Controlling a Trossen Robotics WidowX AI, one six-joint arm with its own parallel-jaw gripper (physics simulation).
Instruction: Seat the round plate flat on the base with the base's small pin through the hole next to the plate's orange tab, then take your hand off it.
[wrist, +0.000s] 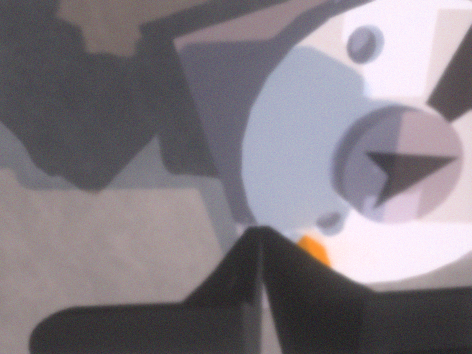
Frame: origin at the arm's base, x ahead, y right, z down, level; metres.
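Where they show: gripper, fingertip midpoint: (258, 236).
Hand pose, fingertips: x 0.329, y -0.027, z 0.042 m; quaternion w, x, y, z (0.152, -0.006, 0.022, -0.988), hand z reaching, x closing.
Note:
After its pixels a point has its place.
The round plate (287, 145) @(x 0.307, y 0.003, z 0.045 m) is pale, partly in bluish shadow, and lies over the purple-grey base (207, 95) @(x 0.329, y 0.029, z 0.053 m), whose corner shows on the left. The orange tab (315, 251) @(x 0.310, y -0.037, z 0.036 m) is at the plate's lower left edge, partly hidden by the right finger. The small hole (329, 221) @(x 0.299, y -0.037, z 0.053 m) next to it looks grey inside; I cannot tell whether the pin is in it. Another hole (364, 44) @(x 0.271, y 0.026, z 0.053 m) shows higher up. A round centre (375, 175) @(x 0.284, y -0.013, z 0.034 m) bears a dark arrow. My gripper (258, 236) @(x 0.329, y -0.027, z 0.042 m) is shut and empty, its tips at the plate's lower left edge, beside the tab.
A dark bar (456, 75) @(x 0.250, y 0.008, z 0.041 m) crosses the plate's right side. Dark shadows spread over the grey-brown table (110, 240) @(x 0.408, y -0.023, z 0.077 m) at the upper left. I cannot tell whether the plate is flat on the base.

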